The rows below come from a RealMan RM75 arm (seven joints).
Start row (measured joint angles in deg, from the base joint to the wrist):
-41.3, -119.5, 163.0, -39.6, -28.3, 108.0, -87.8
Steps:
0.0, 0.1, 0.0, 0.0, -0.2, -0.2, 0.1
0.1, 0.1, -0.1, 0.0, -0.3, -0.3, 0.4
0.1, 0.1, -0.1, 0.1, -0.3, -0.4, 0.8
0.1, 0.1, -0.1, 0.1, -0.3, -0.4, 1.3
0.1, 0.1, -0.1, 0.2, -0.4, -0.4, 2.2
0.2, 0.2, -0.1, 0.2, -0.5, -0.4, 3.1
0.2, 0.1, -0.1, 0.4, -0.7, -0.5, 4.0
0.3, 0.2, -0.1, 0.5, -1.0, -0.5, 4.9
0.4, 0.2, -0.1, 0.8, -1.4, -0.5, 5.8
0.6, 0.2, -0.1, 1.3, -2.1, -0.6, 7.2
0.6, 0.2, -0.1, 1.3, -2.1, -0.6, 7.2
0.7, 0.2, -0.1, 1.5, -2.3, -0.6, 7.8
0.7, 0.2, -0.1, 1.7, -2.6, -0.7, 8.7
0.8, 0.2, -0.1, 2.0, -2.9, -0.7, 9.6
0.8, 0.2, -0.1, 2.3, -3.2, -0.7, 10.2
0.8, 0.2, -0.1, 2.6, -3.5, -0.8, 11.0
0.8, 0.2, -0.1, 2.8, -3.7, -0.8, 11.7
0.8, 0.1, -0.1, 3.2, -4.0, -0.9, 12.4
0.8, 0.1, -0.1, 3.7, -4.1, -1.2, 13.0
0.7, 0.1, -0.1, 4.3, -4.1, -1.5, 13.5
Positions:
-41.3, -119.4, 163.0, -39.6, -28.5, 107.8, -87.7
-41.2, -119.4, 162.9, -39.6, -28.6, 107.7, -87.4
-41.2, -119.4, 162.9, -39.5, -28.6, 107.6, -87.0
-41.2, -119.4, 162.9, -39.5, -28.6, 107.6, -86.5
-41.2, -119.4, 162.9, -39.4, -28.7, 107.6, -85.6
-41.1, -119.3, 162.9, -39.4, -28.8, 107.6, -84.7
-41.1, -119.4, 162.9, -39.2, -29.0, 107.5, -83.8
-41.0, -119.3, 162.9, -39.1, -29.3, 107.5, -82.9
-40.9, -119.3, 162.9, -38.8, -29.7, 107.5, -82.0
-40.7, -119.3, 162.9, -38.3, -30.4, 107.4, -80.6
-40.7, -119.3, 162.9, -38.3, -30.4, 107.4, -80.6
-40.6, -119.3, 162.9, -38.1, -30.6, 107.4, -80.0
-40.6, -119.3, 162.9, -37.9, -30.9, 107.3, -79.1
-40.5, -119.3, 162.9, -37.6, -31.2, 107.3, -78.2
-40.5, -119.3, 162.9, -37.3, -31.5, 107.3, -77.6
-40.5, -119.3, 162.9, -37.0, -31.8, 107.2, -76.8
-40.5, -119.3, 162.9, -36.8, -32.0, 107.2, -76.1
-40.5, -119.4, 162.9, -36.4, -32.3, 107.1, -75.4
-40.5, -119.4, 162.9, -35.9, -32.4, 106.8, -74.8
-40.6, -119.4, 162.9, -35.3, -32.4, 106.5, -74.3

